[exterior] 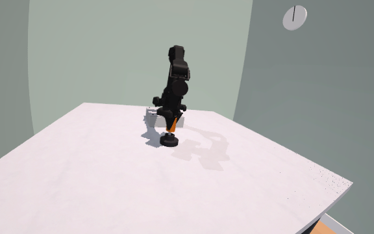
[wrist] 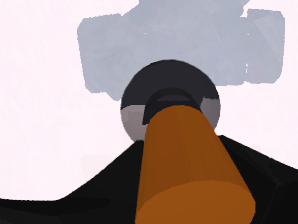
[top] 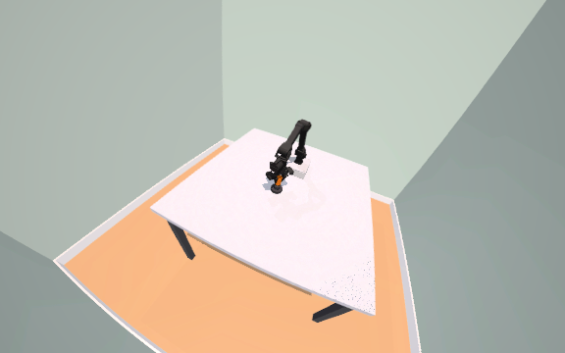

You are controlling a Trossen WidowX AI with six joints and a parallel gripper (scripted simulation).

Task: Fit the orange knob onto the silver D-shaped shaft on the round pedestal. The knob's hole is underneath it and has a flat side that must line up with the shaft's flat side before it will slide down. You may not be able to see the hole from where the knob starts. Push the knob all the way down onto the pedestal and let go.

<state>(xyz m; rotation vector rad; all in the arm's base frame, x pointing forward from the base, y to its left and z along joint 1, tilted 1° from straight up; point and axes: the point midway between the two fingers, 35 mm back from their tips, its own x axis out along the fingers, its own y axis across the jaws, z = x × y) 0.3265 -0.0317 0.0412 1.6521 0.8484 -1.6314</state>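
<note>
My gripper tip is now 30 mm below the orange knob. Round my gripper tip: dark round pedestal 40 mm below.
</note>
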